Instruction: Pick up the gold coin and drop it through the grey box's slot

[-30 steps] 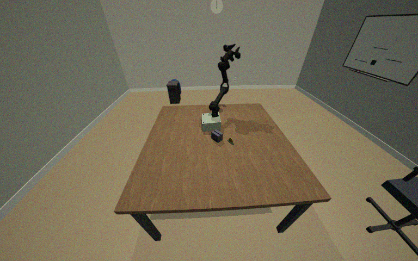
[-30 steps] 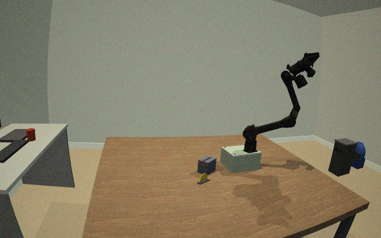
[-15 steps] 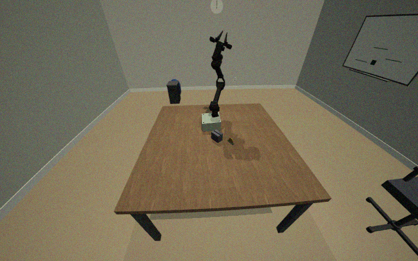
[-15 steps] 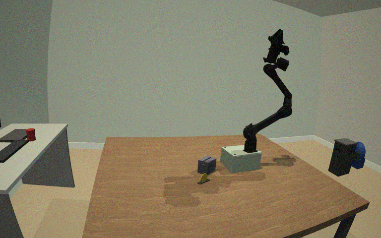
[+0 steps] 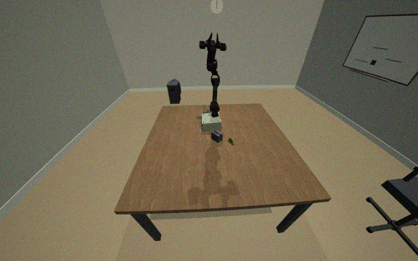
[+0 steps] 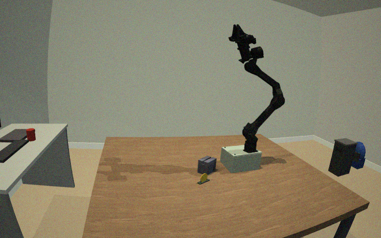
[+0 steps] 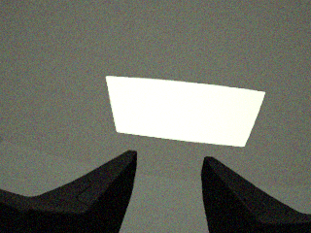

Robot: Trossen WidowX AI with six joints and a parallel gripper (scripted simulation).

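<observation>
Now: the gold coin 780 mm below my gripper tip, 200 mm ahead of it and 110 mm to the left of it.
</observation>
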